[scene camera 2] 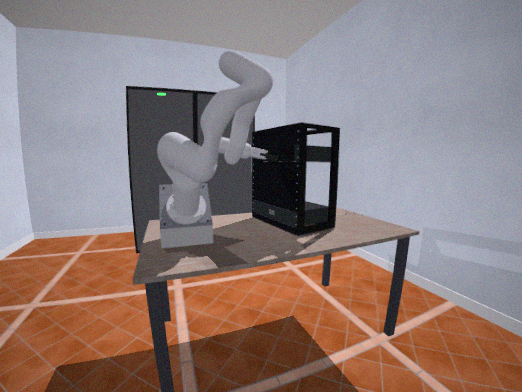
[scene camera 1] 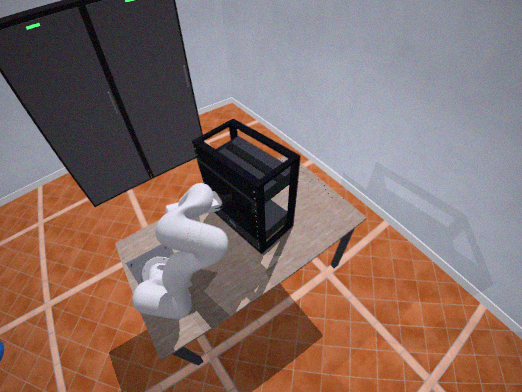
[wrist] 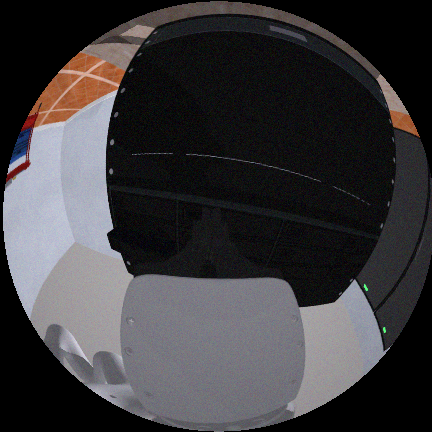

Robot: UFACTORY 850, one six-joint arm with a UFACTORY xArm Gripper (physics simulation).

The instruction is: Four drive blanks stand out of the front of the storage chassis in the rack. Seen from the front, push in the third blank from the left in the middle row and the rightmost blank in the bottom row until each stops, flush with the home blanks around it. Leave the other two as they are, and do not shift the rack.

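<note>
The black rack (scene camera 1: pixel 260 220) (scene camera 2: pixel 301 185) (wrist: pixel 113 157) stands upright on the table. The storage chassis (scene camera 2: pixel 285 145) (wrist: pixel 325 250) is in its upper part, very dark. The wrist view is upside down, with the table at the top. Thin lines cross the chassis front there, and a dark block (wrist: pixel 119 240) juts past its left edge; I cannot tell which blank it is. Single blanks and their depths are too dark to make out. My gripper (scene camera 1: pixel 219 203) (scene camera 2: pixel 266 154) (wrist: pixel 208 218) is shut and empty, its fingertips close before the chassis front. Contact cannot be told. The gripper body hides part of the chassis.
The table (scene camera 1: pixel 330 210) (scene camera 2: pixel 375 232) carries the rack and the arm's base (scene camera 2: pixel 186 235). A lower unit (scene camera 2: pixel 272 212) (wrist: pixel 225 24) with a light label sits at the rack's bottom. Dark cabinets (scene camera 1: pixel 65 100) (scene camera 2: pixel 160 150) (wrist: pixel 405 185) stand behind. The pale wall (scene camera 1: pixel 400 100) is beyond the rack.
</note>
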